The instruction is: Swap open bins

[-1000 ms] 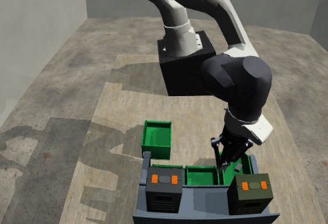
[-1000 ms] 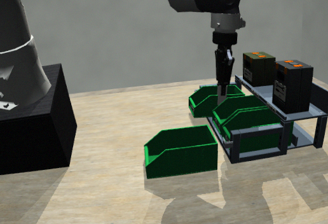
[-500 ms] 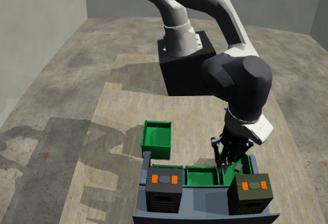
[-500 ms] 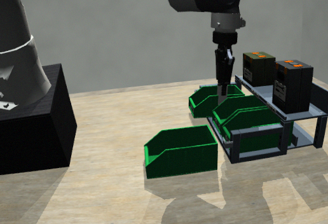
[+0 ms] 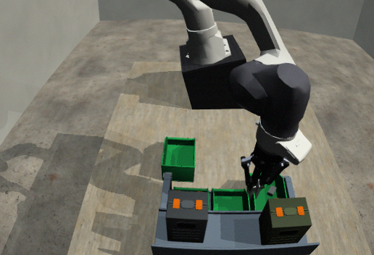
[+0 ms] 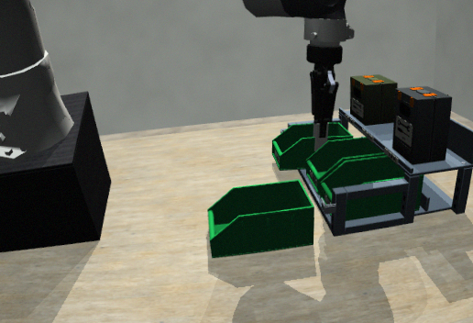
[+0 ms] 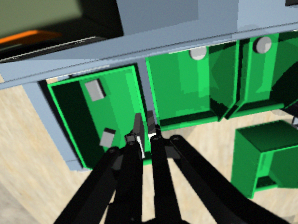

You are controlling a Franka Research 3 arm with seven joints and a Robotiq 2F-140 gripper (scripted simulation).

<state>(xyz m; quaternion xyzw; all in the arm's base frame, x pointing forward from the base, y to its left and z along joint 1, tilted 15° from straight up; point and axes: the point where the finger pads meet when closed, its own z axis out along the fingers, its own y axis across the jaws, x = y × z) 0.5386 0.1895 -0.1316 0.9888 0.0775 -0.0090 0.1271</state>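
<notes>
My hand is 14 cm short of the olive case, 7 cm to the right of it and 6 cm below it. Also, from my hand: dark grey case: 17 cm ahead, 16 cm to the right, 7 cm above.
</notes>
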